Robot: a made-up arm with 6 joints. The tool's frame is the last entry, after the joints.
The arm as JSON. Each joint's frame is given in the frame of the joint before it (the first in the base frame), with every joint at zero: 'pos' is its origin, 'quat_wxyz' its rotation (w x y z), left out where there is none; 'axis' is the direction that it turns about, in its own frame. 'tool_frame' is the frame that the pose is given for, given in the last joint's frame.
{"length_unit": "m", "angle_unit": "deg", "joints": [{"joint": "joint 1", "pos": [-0.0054, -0.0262, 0.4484], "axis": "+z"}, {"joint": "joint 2", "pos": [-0.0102, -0.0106, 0.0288], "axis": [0.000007, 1.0, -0.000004]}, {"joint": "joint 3", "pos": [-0.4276, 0.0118, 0.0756], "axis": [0.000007, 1.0, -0.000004]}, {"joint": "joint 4", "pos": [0.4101, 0.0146, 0.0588], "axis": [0.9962, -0.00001, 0.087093]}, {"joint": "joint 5", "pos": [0.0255, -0.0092, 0.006], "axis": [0.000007, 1.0, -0.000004]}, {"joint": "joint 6", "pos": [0.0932, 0.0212, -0.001], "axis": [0.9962, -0.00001, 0.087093]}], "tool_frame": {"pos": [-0.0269, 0.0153, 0.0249], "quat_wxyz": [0.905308, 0.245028, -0.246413, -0.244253]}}
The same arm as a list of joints. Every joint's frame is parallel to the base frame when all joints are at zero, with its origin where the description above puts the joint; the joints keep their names.
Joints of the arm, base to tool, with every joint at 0 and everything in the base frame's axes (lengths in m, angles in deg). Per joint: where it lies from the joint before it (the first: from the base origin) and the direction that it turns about. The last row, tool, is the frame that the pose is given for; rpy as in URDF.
joint 1: axis 0 0 1 origin -0.0054 -0.0262 0.4484
joint 2: axis 0 1 0 origin -0.0102 -0.0106 0.0288
joint 3: axis 0 1 0 origin -0.4276 0.0118 0.0756
joint 4: axis 0.9962 0 0.0871 origin 0.4101 0.0146 0.0588
joint 5: axis 0 1 0 origin 0.0255 -0.0092 0.0060
joint 6: axis 0.9962 0 0.0871 origin 0.0932 0.0212 -0.0010
tool: origin -0.0269 0.0153 0.0249 rpy 36.64 -19.05 -36.56

